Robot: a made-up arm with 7 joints.
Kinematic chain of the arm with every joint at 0, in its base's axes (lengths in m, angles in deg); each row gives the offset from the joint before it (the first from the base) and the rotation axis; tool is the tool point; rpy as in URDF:
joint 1: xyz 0 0 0.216 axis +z
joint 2: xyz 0 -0.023 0.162 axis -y
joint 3: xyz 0 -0.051 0.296 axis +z
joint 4: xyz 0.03 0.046 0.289 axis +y
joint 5: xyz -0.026 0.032 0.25 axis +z
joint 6: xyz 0 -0.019 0.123 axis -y
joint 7: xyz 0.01 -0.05 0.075 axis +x
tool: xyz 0 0 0 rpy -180 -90 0
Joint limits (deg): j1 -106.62..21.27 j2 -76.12..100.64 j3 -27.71..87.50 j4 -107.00..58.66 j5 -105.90..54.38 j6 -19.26..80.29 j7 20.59..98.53
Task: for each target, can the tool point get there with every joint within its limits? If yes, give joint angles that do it. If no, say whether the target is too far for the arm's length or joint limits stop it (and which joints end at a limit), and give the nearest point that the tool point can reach.
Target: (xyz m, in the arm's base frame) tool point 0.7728 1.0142 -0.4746
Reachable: no: too far | nearest point 0.3679 0.7636 -0.0286 | short by 0.652 m
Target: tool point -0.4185 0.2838 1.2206
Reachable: yes | joints -10.89 31.55 78.09 40.07 -9.13 20.07 45.80
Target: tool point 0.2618 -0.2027 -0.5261
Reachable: no: joint limits stop it (at a limit: joint 1, joint 2, joint 4, joint 5) | nearest point -0.2146 -0.2554 -0.0614 | short by 0.668 m
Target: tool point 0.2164 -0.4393 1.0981
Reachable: yes | joints -51.81 -59.99 9.29 -55.04 -42.01 16.81 55.88
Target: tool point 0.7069 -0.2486 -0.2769
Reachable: no: joint limits stop it (at a limit: joint 2, joint 4, joint 5, joint 6) | nearest point 0.8077 -0.2840 0.1387 | short by 0.429 m
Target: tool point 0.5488 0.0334 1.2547
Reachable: yes | joints 0.50 -30.13 -2.69 13.04 -79.04 39.45 81.57
